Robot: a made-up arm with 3 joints. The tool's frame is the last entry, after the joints.
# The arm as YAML. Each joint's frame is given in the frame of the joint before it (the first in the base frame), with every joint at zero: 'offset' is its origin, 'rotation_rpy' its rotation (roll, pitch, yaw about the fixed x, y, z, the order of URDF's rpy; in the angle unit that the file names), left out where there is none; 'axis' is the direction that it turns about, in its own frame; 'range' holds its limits. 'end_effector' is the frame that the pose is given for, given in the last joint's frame.
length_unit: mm
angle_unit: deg
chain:
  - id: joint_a
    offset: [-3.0, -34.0, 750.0]
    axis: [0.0, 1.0, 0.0]
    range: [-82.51, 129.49]
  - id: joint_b
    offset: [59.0, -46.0, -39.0]
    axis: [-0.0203, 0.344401, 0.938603]
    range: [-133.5, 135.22]
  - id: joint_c
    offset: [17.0, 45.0, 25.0]
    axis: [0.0, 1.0, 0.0]
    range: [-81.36, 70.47]
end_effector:
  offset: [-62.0, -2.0, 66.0]
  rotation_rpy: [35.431, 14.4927, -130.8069]
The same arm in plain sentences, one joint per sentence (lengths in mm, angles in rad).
The arm has three revolute joints in a row. What follows holds with every joint at zero, and every direction is one of the base frame's. Joint 1 is mounted 3.0 mm along -x and 34.0 mm along -y and 750.0 mm along +z from the base frame's origin and turns about +y, from -1.4401 to 2.2600 rad. Joint 2 is mounted 59.0 mm along +x and 46.0 mm along -y and 39.0 mm along -z from joint 1 and turns about the direction (-0.0203, 0.344401, 0.938603), from -2.3300 to 2.3600 rad. Joint 3 is mounted 17.0 mm along +x and 45.0 mm along +y and 25.0 mm along +z from joint 2 and turns about +y, from -1.4200 to 1.2299 rad. The tool frame, which is the frame that the pose is given for, is mounted 62.0 mm along -x and 2.0 mm along -y and 66.0 mm along +z from joint 3; its axes are the base frame's turned by roll 0.6184, pitch 0.2529 and yaw -2.2830 rad (as in URDF: about the fixed x, then y, then z).
